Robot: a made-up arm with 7 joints. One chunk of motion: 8 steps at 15 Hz.
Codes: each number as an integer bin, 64 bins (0 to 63) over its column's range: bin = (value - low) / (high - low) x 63, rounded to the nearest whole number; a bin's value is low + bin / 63 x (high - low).
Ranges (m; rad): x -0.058..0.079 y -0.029..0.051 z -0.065..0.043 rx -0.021..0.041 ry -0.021..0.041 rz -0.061..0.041
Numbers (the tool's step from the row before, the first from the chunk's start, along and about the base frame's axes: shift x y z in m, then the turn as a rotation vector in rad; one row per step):
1: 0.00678 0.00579 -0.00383 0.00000 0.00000 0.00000
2: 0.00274 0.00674 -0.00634 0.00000 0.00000 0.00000
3: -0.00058 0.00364 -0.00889 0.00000 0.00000 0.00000
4: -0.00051 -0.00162 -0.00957 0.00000 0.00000 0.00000
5: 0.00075 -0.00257 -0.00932 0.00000 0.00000 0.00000
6: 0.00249 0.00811 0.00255 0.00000 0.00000 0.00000
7: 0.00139 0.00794 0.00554 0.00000 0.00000 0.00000
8: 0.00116 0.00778 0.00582 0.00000 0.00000 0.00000
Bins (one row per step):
1: 30 27 36 21 21 38
2: 28 28 34 21 21 38
3: 26 26 33 21 21 38
4: 26 22 32 21 21 38
5: 27 21 32 21 21 38
6: 28 29 39 21 21 38
7: 27 29 41 21 21 38
8: 27 29 41 21 21 38

